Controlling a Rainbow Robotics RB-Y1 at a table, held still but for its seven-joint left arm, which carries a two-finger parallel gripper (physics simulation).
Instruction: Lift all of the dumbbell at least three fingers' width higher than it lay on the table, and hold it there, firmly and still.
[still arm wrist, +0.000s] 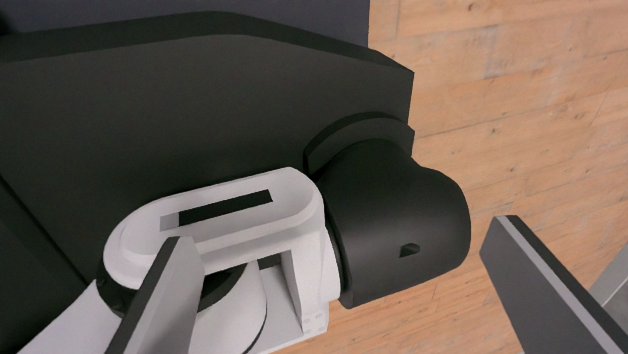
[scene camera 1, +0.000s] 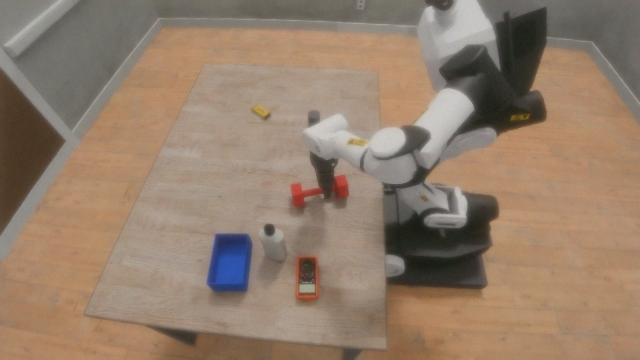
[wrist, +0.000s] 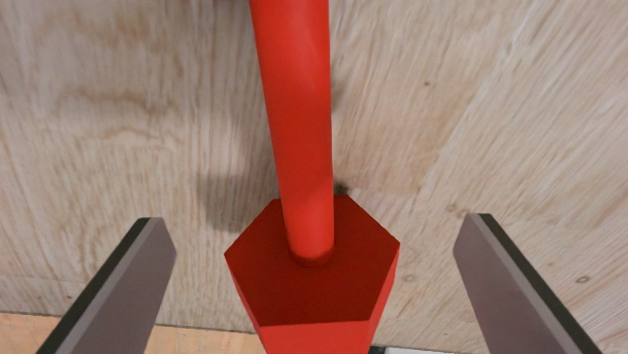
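The red dumbbell (scene camera 1: 312, 191) (wrist: 305, 125) lies on the wooden table (scene camera 1: 175, 200) (wrist: 125, 150), with a hexagonal head at each end of a round bar. My gripper (scene camera 1: 327, 196) (wrist: 315, 216) is open and points down at the bar's end beside the head nearer the robot. In the wrist view its two fingers stand on either side of the dumbbell, with a gap on each side, and the bar and near head show between them. The far head is mostly out of the wrist view. The dumbbell does not show in the still arm wrist view.
A grey-white bottle (scene camera 1: 274, 246) with a dark cap, an orange multimeter (scene camera 1: 307, 289) and a blue bin (scene camera 1: 228, 288) stand or lie toward the front. A small yellow object (scene camera 1: 261, 111) lies farther back. The robot's black base (still arm wrist: 200, 110) is beside the table's edge.
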